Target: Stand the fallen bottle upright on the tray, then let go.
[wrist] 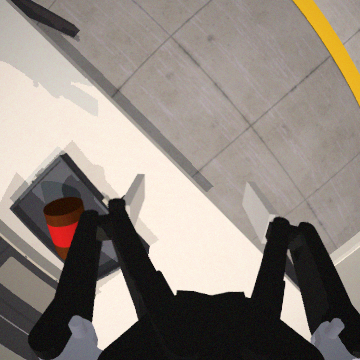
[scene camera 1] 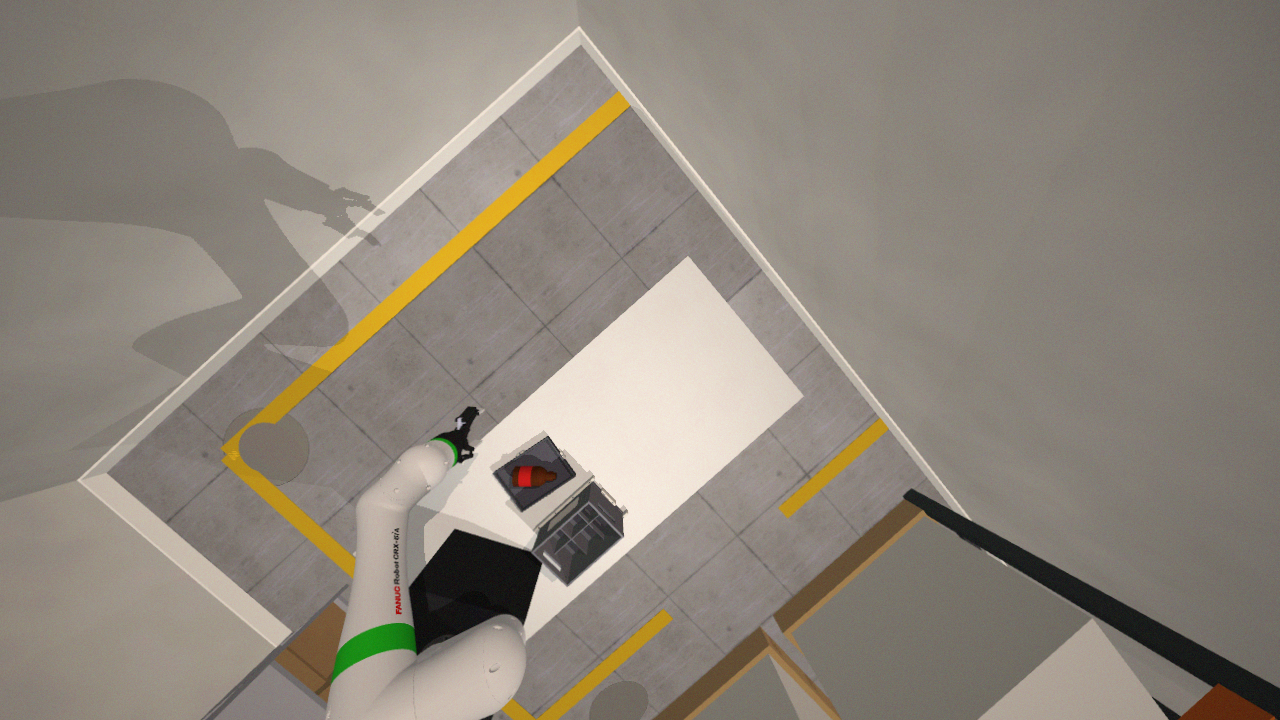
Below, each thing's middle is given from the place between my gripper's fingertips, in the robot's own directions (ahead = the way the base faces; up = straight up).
The brown bottle (scene camera 1: 523,476) is 2 cm behind my hand, 27 cm to the right of it and 12 cm below it.
